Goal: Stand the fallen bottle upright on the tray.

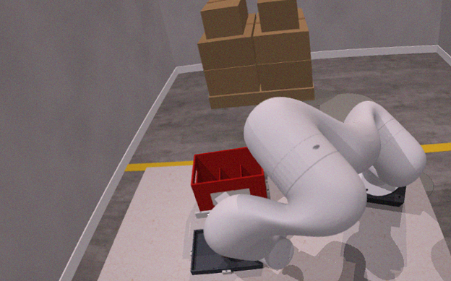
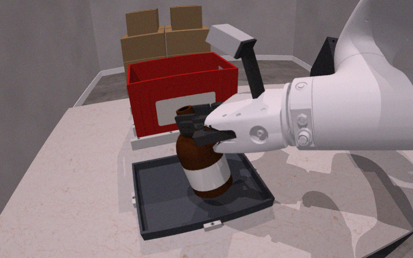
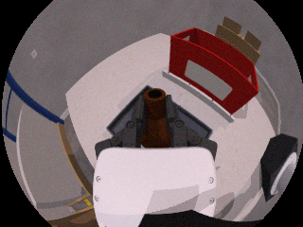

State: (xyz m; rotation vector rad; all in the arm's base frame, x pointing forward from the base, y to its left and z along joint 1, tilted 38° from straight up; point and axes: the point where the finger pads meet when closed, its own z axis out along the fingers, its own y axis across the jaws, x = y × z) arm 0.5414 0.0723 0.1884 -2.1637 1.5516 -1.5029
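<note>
The brown bottle lies 6 cm below my hand. From my hand the other things lie so: tray 16 cm below, 1 cm to the right; then red crate 29 cm to the right, 9 cm below.
</note>
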